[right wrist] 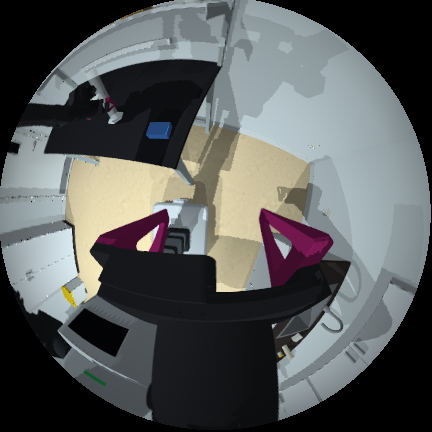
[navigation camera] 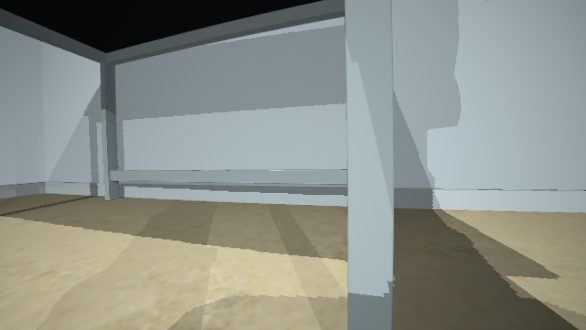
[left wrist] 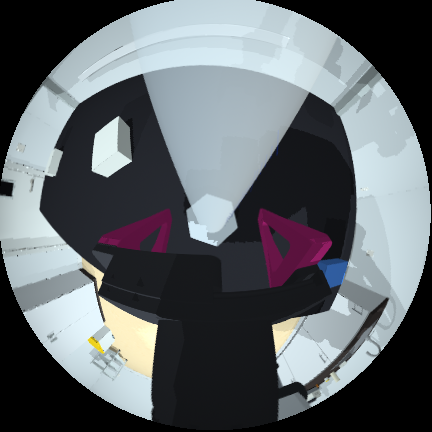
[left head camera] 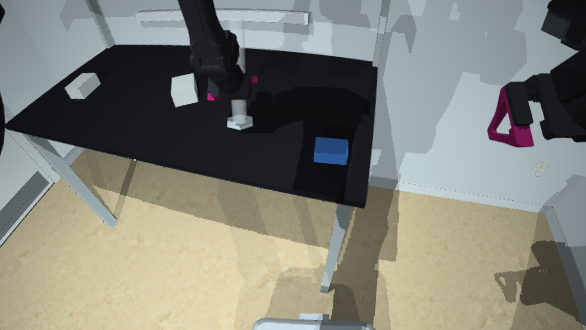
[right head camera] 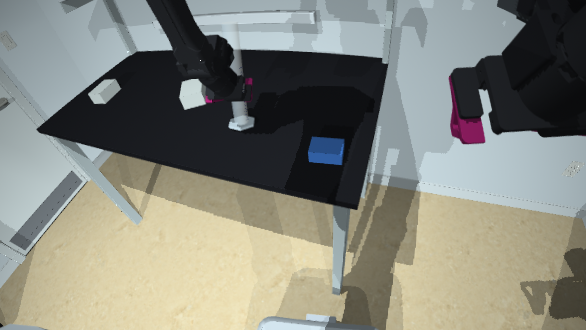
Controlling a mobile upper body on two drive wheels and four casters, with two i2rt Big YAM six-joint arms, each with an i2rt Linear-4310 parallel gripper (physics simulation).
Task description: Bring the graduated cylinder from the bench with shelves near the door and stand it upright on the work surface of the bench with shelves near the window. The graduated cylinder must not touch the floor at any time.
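Places are measured from the left arm's base along level axes (x left, y back, z up), in metres.
Pixels of known places: left gripper, fingertip midpoint: (right wrist: 107,106) (left wrist: 214,213) (left head camera: 238,96) (right head camera: 237,97); right gripper, fingertip midpoint: (right wrist: 213,213) (left head camera: 520,132) (right head camera: 492,127).
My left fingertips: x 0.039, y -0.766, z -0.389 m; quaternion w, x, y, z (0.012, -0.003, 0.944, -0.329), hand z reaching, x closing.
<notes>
Behind a point stands the place of what it marks.
The clear graduated cylinder (left head camera: 239,109) {x 0.037, y -0.750, z -0.427 m} (right head camera: 241,123) {x 0.038, y -0.742, z -0.471 m} (left wrist: 212,140) (right wrist: 115,117) {x 0.030, y -0.747, z -0.471 m} stands upright on its pale hexagonal base on the black-topped bench (left head camera: 150,130) {x 0.362, y -0.731, z -0.496 m} (right head camera: 170,140) {x 0.293, y -0.688, z -0.496 m} (right wrist: 75,140) {x 0.408, y -0.707, z -0.496 m}. My left gripper (left head camera: 232,88) {x 0.039, y -0.766, z -0.389 m} (right head camera: 229,90) {x 0.039, y -0.766, z -0.389 m} (left wrist: 214,213) {x 0.039, y -0.766, z -0.389 m} is open at the cylinder's mid-height and hides part of the tube in both head views. In the left wrist view the tube rises centrally in front of the spread magenta fingers; whether it is fully between them is unclear. My right gripper (right wrist: 213,213) {x -0.455, y -0.339, z -0.136 m} is open and empty, high to the right of the bench. The window bench is not identifiable.
A white block (left head camera: 184,90) {x 0.269, y -0.881, z -0.438 m} (right head camera: 192,94) {x 0.267, y -0.880, z -0.441 m} (left wrist: 111,147) {x 0.256, y -0.903, z -0.438 m} stands left of the cylinder, and another (left head camera: 83,85) {x 0.801, y -0.975, z -0.446 m} (right head camera: 104,91) {x 0.802, y -0.975, z -0.447 m} farther left. A blue block (left head camera: 331,151) {x -0.237, y -0.609, z -0.456 m} (right head camera: 326,150) {x -0.239, y -0.612, z -0.456 m} (right wrist: 159,130) {x -0.250, y -0.616, z -0.456 m} lies near the bench's right end. A bench leg (navigation camera: 370,150) {x -0.279, y -0.511, z -1.175 m} stands close ahead.
</notes>
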